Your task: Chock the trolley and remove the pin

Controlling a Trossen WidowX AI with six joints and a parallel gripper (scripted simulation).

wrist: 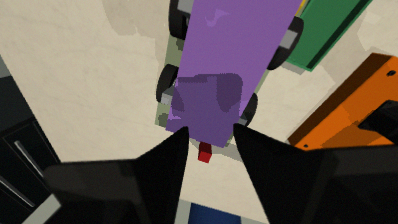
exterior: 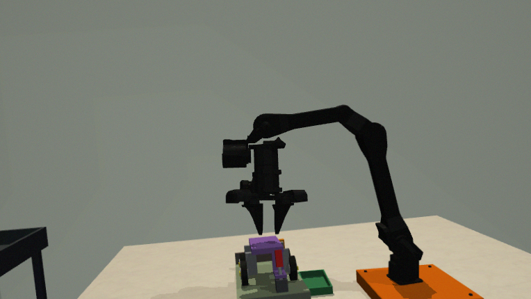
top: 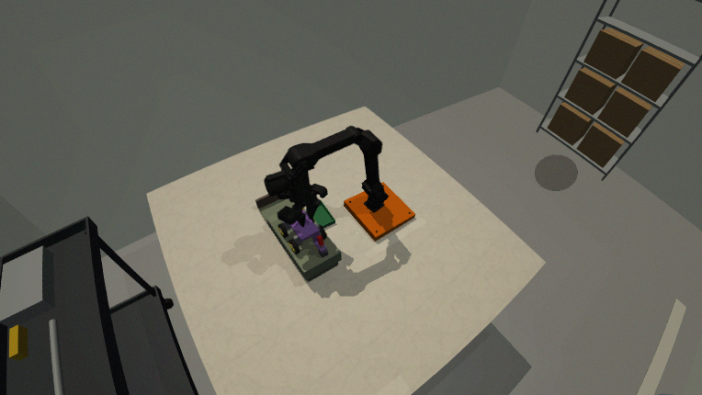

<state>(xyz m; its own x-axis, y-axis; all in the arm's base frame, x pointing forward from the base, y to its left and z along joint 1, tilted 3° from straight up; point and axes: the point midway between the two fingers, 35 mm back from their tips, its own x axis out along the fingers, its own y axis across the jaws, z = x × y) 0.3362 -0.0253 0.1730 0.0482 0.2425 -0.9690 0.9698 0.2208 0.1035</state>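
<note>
My gripper tip is now 70 mm to the right of the red-headed stop pin and 50 mm above it. From my gripper tip the other things lie so: trolley 70 mm below, 30 mm to the right; yellow chock 120 mm to the right, 100 mm below, 60 mm behind; grey-green ramp 140 mm below, 40 mm to the right.
</note>
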